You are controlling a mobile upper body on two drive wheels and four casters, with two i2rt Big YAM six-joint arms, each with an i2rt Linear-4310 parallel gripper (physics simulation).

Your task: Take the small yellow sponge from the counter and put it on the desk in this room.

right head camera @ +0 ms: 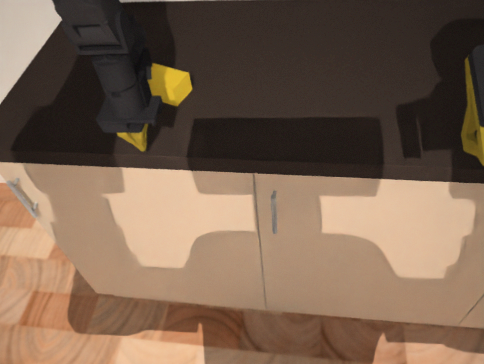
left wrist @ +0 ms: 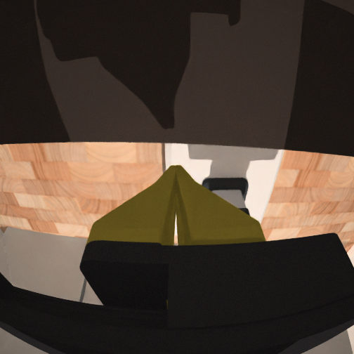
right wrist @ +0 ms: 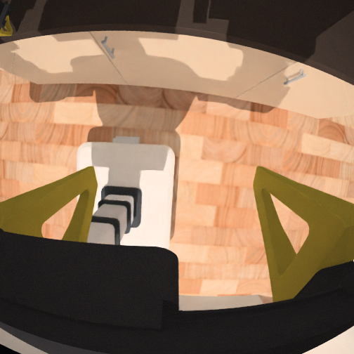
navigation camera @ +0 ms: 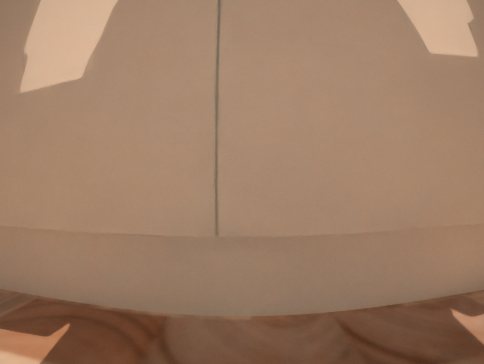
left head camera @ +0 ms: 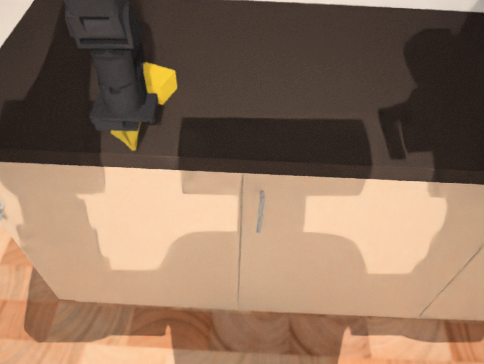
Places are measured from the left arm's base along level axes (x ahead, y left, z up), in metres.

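Where they show: left gripper, fingertip midpoint: (right head camera: 144, 149) (left head camera: 134, 148).
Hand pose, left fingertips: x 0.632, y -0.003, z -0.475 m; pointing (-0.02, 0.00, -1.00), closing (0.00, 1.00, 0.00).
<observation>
After its pixels a point has its place.
The yellow sponge (left head camera: 161, 82) {x 0.797, y -0.035, z -0.455 m} (right head camera: 172, 85) {x 0.795, y -0.031, z -0.455 m}, a faceted block, lies on the dark counter (left head camera: 280, 65) {x 0.925, y -0.291, z -0.500 m} (right head camera: 300, 60) {x 0.937, y -0.298, z -0.500 m}, partly hidden behind the left arm. My left gripper (left head camera: 134, 148) {x 0.632, y -0.003, z -0.475 m} (right head camera: 143, 148) {x 0.632, y -0.003, z -0.475 m} (left wrist: 175, 174) is shut with its yellow fingertips together and nothing between them. It is nearer the counter's front edge than the sponge, and apart from it. The sponge does not show in the left wrist view. My right gripper (right wrist: 174, 174) is open and empty in the right wrist view; part of one finger shows at the right edge of the right head camera view. The desk does not show.
Beige cabinet doors (left head camera: 210, 280) {x 0.654, y -0.120, z -1.057 m} (right head camera: 220, 285) {x 0.656, y -0.068, z -1.104 m} (navigation camera: 320, 125) {x 0.642, y -0.348, z -1.104 m} with metal handles (left head camera: 260, 212) {x 0.616, y -0.242, z -0.654 m} (right head camera: 274, 212) {x 0.616, y -0.244, z -0.653 m} form the counter's front. Below is a wooden floor (left head camera: 250, 340) {x 0.596, y -0.250, z -1.410 m} (right wrist: 220, 200). The robot's white base (right wrist: 155, 200) stands close in front of the cabinets.
</observation>
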